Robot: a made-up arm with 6 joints. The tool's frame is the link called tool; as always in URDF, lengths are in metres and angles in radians. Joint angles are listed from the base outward.
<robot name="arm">
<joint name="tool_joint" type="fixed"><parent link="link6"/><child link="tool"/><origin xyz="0 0 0" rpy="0 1.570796 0"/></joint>
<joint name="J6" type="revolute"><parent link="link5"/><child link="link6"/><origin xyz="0 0 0.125" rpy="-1.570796 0 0"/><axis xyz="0 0 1"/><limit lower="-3.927" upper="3.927"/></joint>
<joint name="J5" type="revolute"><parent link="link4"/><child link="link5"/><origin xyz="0 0 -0.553" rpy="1.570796 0 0"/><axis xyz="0 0 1"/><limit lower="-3.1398" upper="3.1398"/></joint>
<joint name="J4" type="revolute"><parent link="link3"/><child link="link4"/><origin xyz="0 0 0" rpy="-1.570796 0 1.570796"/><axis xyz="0 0 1"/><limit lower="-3.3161" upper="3.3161"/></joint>
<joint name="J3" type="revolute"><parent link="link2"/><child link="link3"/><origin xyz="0 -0.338 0" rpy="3.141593 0 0"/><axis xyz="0 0 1"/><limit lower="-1.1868" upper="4.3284"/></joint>
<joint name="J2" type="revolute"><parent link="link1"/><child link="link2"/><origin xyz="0 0 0" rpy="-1.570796 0 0"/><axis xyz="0 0 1"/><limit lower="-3.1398" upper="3.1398"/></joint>
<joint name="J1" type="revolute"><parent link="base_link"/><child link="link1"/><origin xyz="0 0 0.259"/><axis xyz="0 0 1"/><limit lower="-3.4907" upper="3.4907"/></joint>
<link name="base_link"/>
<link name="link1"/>
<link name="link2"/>
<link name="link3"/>
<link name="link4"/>
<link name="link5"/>
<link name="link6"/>
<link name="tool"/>
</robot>
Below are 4 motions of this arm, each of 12 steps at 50 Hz.
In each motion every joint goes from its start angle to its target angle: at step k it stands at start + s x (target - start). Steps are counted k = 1, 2, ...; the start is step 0. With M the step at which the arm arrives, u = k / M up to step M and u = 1 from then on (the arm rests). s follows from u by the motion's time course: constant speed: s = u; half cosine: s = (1 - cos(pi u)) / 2; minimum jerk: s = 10 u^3 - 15 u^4 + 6 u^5.
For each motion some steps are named. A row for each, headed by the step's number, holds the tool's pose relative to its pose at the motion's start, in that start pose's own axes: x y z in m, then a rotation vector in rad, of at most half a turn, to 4 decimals.
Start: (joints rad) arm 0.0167 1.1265 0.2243 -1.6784 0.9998 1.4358
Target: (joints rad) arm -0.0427 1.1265 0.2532 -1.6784 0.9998 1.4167
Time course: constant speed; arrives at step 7
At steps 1, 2, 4, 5, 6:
1: 0.0040 -0.0015 0.0031 0.0103 0.0024 -0.0052
2: 0.0080 -0.0031 0.0061 0.0205 0.0047 -0.0104
4: 0.0161 -0.0063 0.0122 0.0409 0.0093 -0.0209
5: 0.0202 -0.0081 0.0152 0.0512 0.0116 -0.0262
6: 0.0243 -0.0098 0.0182 0.0614 0.0138 -0.0315

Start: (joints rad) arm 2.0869 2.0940 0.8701 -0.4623 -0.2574 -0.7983
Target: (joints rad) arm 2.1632 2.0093 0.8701 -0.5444 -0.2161 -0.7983
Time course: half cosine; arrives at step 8
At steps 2, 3, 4, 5, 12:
2: -0.0032 0.0106 -0.0027 -0.0008 -0.0042 0.0174
3: -0.0068 0.0224 -0.0060 -0.0016 -0.0085 0.0367
4: -0.0112 0.0361 -0.0102 -0.0025 -0.0131 0.0595
5: -0.0157 0.0498 -0.0148 -0.0033 -0.0172 0.0824
12: -0.0233 0.0717 -0.0231 -0.0044 -0.0228 0.1195

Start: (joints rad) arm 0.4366 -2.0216 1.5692 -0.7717 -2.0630 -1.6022
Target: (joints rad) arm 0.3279 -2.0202 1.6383 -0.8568 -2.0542 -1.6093
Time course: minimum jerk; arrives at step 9
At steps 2, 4, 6, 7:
2: 0.0029 0.0026 -0.0068 -0.0121 0.0047 -0.0010
4: 0.0152 0.0126 -0.0358 -0.0629 0.0248 -0.0058
6: 0.0304 0.0230 -0.0717 -0.1252 0.0507 -0.0128
7: 0.0356 0.0261 -0.0840 -0.1463 0.0598 -0.0155

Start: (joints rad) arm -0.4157 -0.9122 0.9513 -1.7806 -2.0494 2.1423
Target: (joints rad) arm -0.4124 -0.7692 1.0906 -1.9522 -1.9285 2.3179
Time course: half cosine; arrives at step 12
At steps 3, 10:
3: -0.0003 -0.0005 -0.0073 -0.0369 -0.0093 -0.0277
10: -0.0012 -0.0013 -0.0454 -0.2274 -0.0497 -0.1824

